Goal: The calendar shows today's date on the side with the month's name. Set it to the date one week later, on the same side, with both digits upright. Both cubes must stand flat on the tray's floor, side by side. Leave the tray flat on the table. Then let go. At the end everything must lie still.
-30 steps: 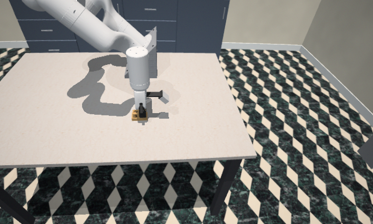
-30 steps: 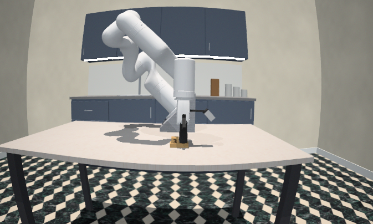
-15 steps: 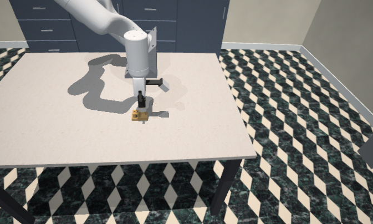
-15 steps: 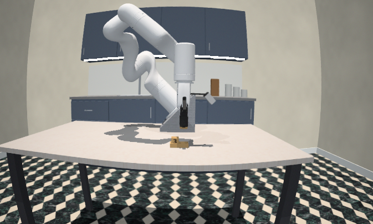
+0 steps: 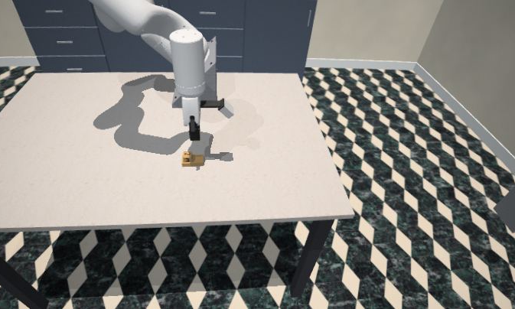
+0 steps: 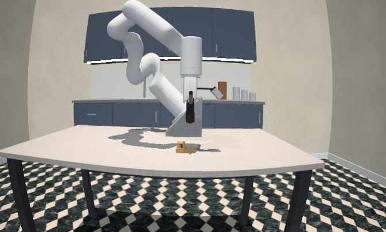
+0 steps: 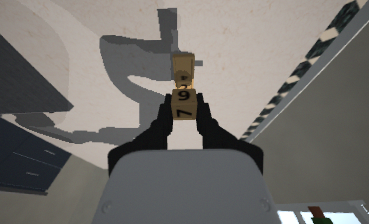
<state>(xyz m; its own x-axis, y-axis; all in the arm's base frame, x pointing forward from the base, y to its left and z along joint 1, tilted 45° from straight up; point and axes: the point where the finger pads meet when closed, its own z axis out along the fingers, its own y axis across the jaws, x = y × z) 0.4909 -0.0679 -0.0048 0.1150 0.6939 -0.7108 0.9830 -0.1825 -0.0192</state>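
Right now my hand is 2 cm to the left of the wooden tray and 13 cm above it.
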